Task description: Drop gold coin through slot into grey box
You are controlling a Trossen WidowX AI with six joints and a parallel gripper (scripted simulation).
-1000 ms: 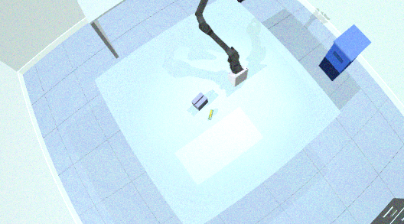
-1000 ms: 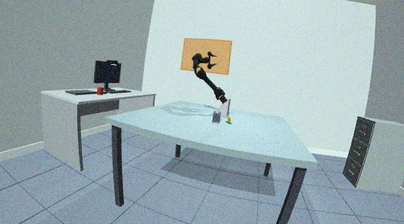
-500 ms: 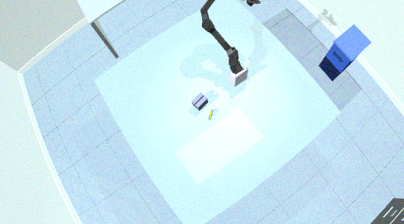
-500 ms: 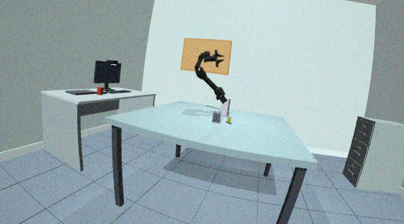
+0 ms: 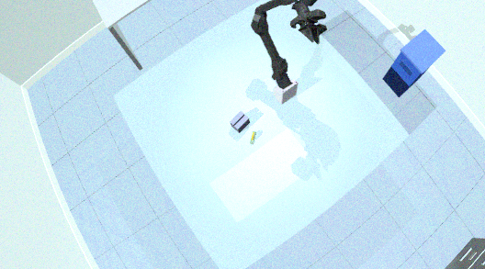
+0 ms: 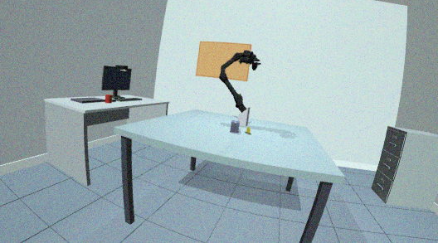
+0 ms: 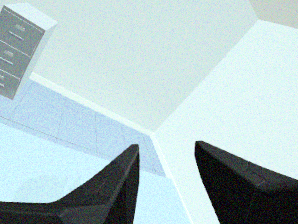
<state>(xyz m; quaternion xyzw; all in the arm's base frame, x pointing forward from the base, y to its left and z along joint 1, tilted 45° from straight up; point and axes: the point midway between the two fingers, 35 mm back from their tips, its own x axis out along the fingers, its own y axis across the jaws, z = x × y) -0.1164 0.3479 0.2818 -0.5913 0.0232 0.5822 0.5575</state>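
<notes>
The gold coin is 360 mm ahead of my gripper tip, 40 mm to the left of it and 550 mm below it.
</notes>
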